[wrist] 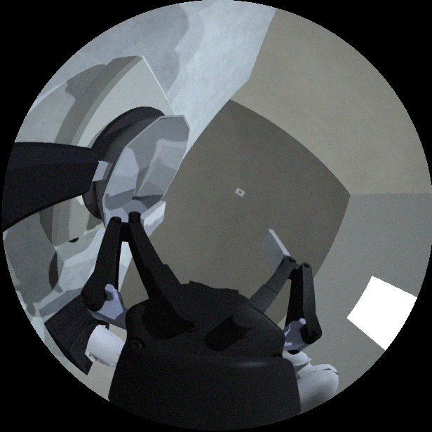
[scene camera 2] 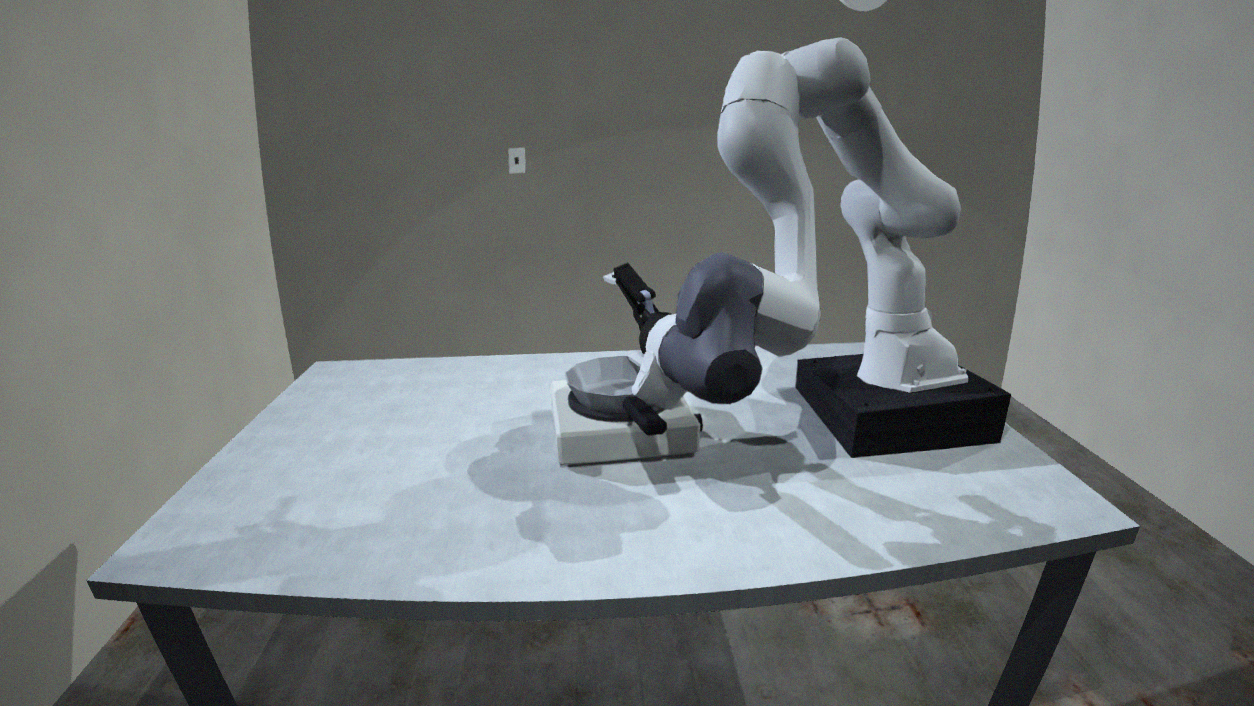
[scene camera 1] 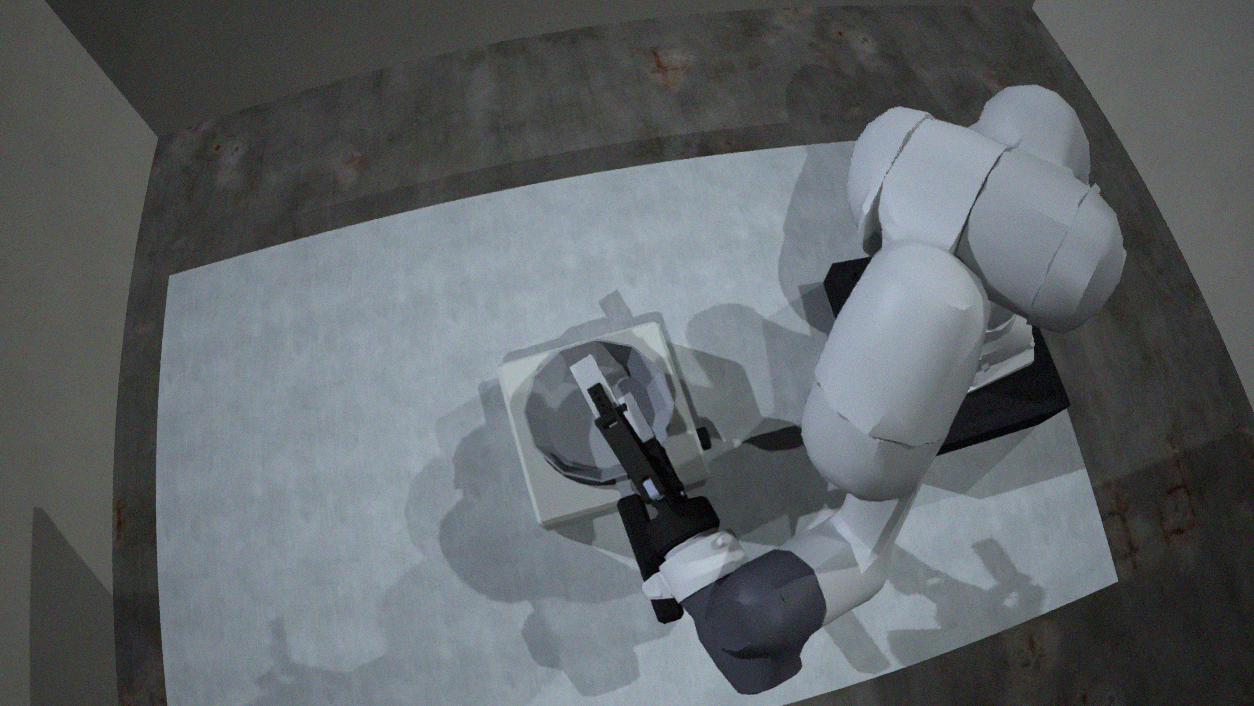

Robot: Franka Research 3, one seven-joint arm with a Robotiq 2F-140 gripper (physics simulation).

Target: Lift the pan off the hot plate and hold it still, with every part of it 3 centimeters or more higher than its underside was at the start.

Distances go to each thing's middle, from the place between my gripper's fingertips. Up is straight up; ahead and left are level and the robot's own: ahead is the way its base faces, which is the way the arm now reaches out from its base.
I see the grey pan [scene camera 1: 561, 424] 10 mm ahead of my hand, 90 mm to the left of it and 110 mm below it. Round my hand: cream hot plate [scene camera 1: 559, 500] (190 mm below).
